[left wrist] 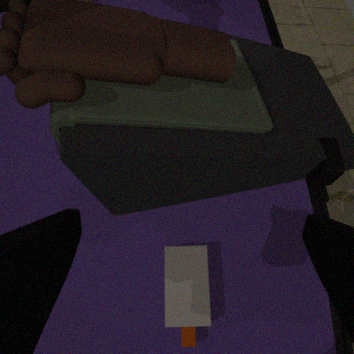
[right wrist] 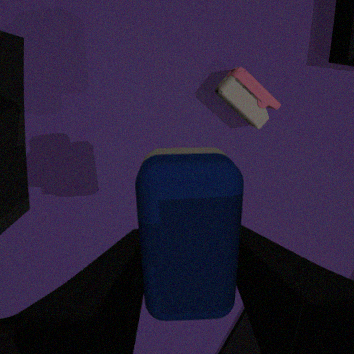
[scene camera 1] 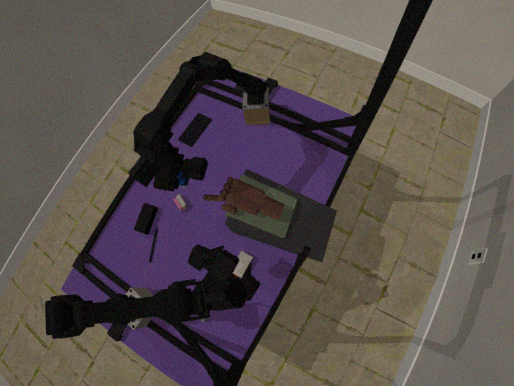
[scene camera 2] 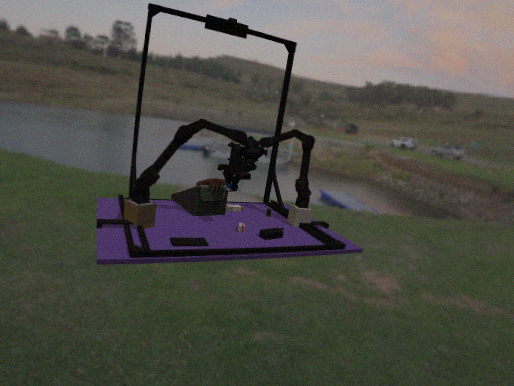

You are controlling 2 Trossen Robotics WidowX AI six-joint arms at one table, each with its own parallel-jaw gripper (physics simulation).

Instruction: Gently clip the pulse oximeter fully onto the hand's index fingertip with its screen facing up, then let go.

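Places are measured from the left arm's base along level axes (x left, y back, z up), in metres.
Pixels of known places: left gripper, fingertip midpoint: [left wrist: 194, 223] [scene camera 1: 236, 255]; right gripper, fingertip midpoint: [right wrist: 186, 236] [scene camera 1: 184, 176] [scene camera 2: 230, 189]; left arm's base, link origin: [scene camera 2: 301, 206]; right arm's base, link origin: [scene camera 1: 255, 97] [scene camera 2: 140, 201].
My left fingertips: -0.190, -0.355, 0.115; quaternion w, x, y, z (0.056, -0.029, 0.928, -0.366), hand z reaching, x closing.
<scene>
For each thing: its top centre in the pictures, then the offset to it from my left fingertips, as dx, dy, dz.
- blue pulse oximeter, top centre: [right wrist: 190, 260] [scene camera 1: 182, 175] [scene camera 2: 232, 184] +0.286, -0.089, -0.003
- white box, top centre: [left wrist: 186, 294] [scene camera 1: 239, 266] [scene camera 2: 235, 205] +0.003, +0.026, -0.192
- white clip, top centre: [right wrist: 250, 97] [scene camera 1: 179, 201] [scene camera 2: 242, 224] +0.330, -0.025, -0.189
- black box, top centre: [scene camera 1: 143, 217] [scene camera 2: 272, 230] +0.401, +0.106, -0.185
- dark pen, top centre: [scene camera 1: 153, 243] +0.318, +0.160, -0.211
- flat black pad, top centre: [right wrist: 258, 332] [scene camera 2: 189, 241] [scene camera 1: 194, 128] +0.502, -0.301, -0.212
The brown hand [scene camera 1: 245, 196] [scene camera 2: 212, 183] [left wrist: 90, 40] lies on a sloped dark stand with a green pad. Its index finger [scene camera 1: 213, 198] sticks out to the left in scene camera 1; the bare tip touches nothing. My right gripper [scene camera 1: 181, 176] [right wrist: 186, 236] is shut on the blue pulse oximeter [right wrist: 190, 260] [scene camera 1: 183, 179] [scene camera 2: 229, 187], which has a pale underside, held above the table up and left of that fingertip in scene camera 1. Its screen cannot be made out. My left gripper [left wrist: 194, 223] is open and empty, above a white box.
The white box [left wrist: 186, 285] [scene camera 1: 243, 264] has an orange tab. A pink and white clip [scene camera 1: 180, 202] [right wrist: 245, 100] [scene camera 2: 241, 228] lies below the right gripper. A black box [scene camera 1: 146, 218] [scene camera 2: 271, 233], a dark pen [scene camera 1: 153, 245] and a flat black pad [scene camera 1: 195, 129] [scene camera 2: 189, 241] lie on the purple table.
</scene>
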